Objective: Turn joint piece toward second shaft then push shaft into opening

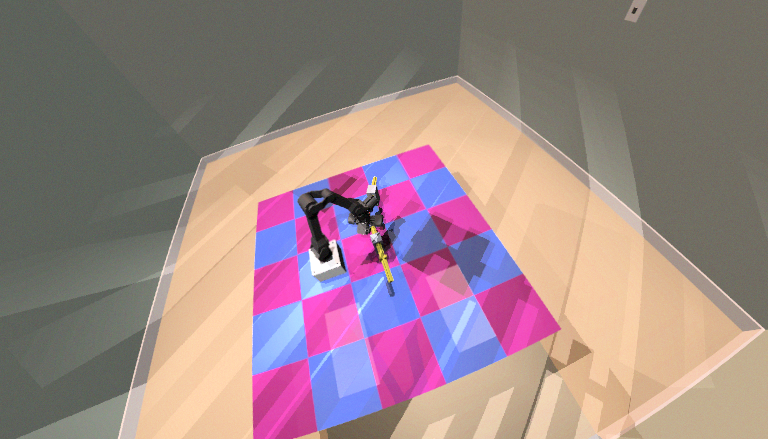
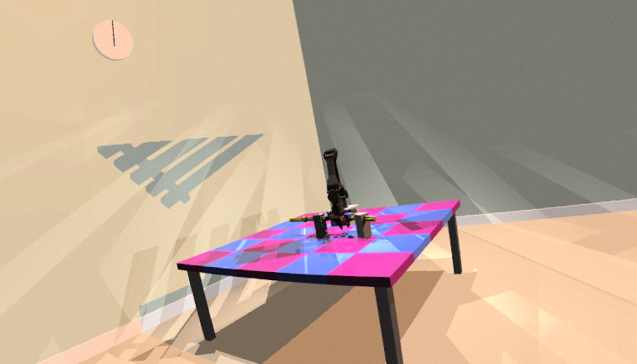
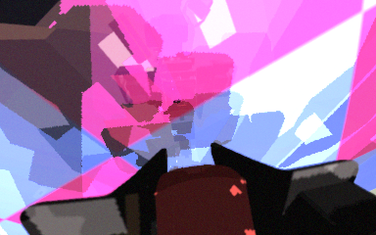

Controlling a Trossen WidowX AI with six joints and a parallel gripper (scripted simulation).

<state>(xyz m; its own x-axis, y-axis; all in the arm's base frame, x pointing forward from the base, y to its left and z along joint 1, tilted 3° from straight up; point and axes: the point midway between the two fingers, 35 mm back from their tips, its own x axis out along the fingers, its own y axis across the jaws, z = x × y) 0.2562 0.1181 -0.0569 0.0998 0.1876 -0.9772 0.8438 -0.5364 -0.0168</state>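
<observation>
Now: gripper tip 5 cm below the red-orange joint piece.
</observation>
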